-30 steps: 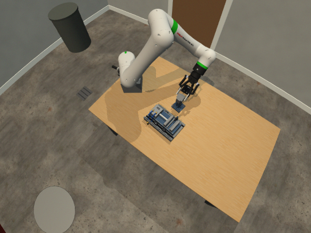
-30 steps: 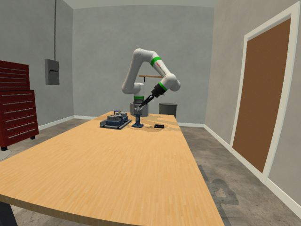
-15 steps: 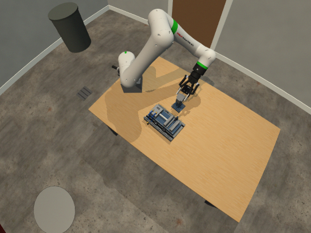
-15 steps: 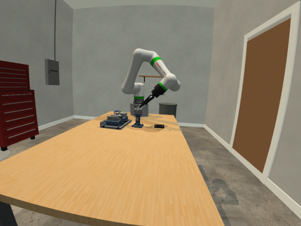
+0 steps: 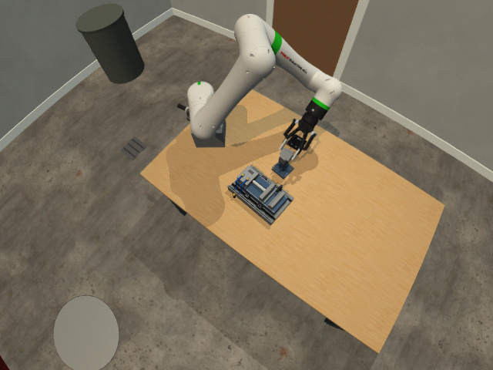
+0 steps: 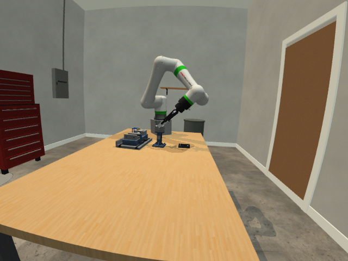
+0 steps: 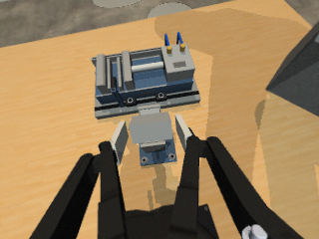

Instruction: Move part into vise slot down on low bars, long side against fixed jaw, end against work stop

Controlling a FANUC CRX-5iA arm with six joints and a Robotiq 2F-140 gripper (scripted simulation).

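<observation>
Now: hand 10 mm to the left of the part and 30 mm above it. From my hand the other things lie so: white cylinder rod (50 mm behind, 210 mm to the right, 100 mm below); then work stop (40 mm ahead, 180 mm to the right, 90 mm below); then moving jaw (220 mm to the right, 100 mm below).
</observation>
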